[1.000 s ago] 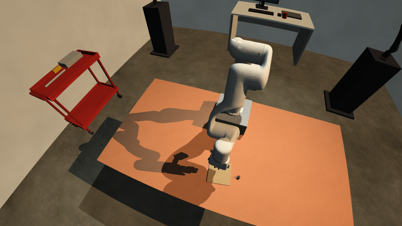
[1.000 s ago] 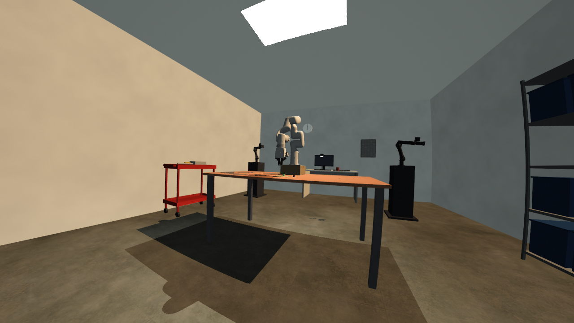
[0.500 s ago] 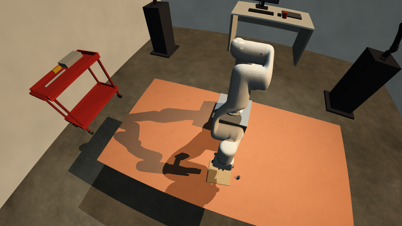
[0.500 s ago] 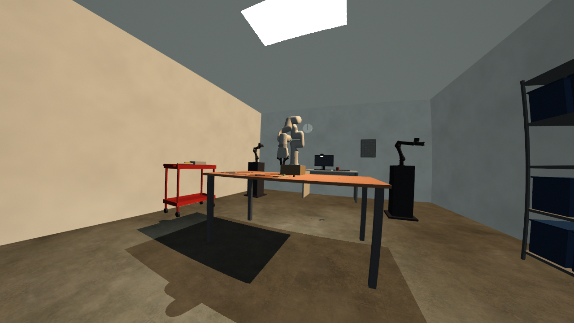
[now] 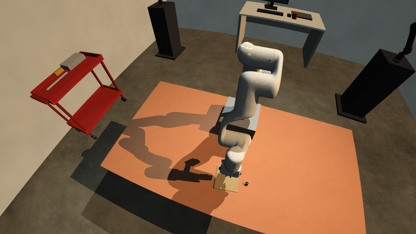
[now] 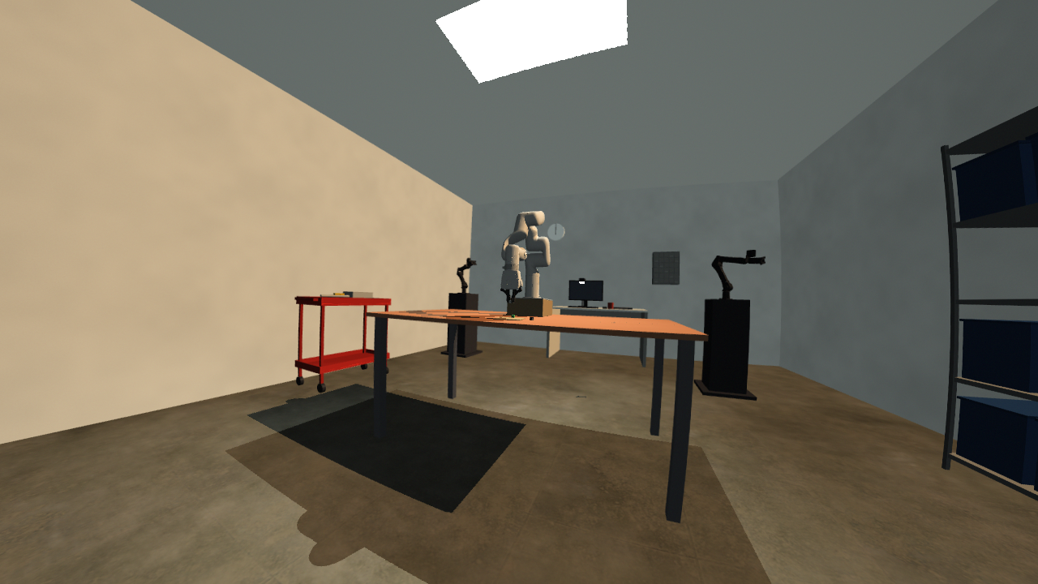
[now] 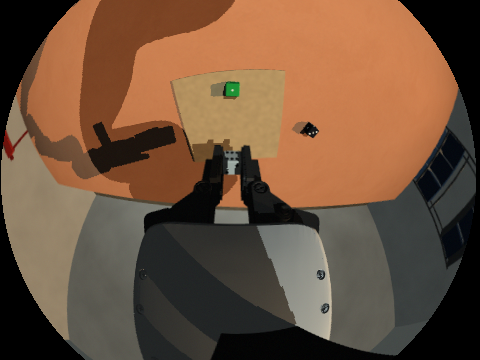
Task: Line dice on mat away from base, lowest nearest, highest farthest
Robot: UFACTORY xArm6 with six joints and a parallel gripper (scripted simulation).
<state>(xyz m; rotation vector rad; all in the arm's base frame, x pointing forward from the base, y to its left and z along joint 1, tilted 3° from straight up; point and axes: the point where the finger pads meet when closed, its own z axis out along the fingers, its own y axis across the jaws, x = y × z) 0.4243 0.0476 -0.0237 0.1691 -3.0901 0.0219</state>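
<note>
My hand is 10 cm above the tan mat. From my hand the other things lie so: black die: 1 cm behind, 12 cm to the left, 10 cm below; green die: 5 cm behind, 1 cm to the right, 9 cm below; white die: 1 cm below.
</note>
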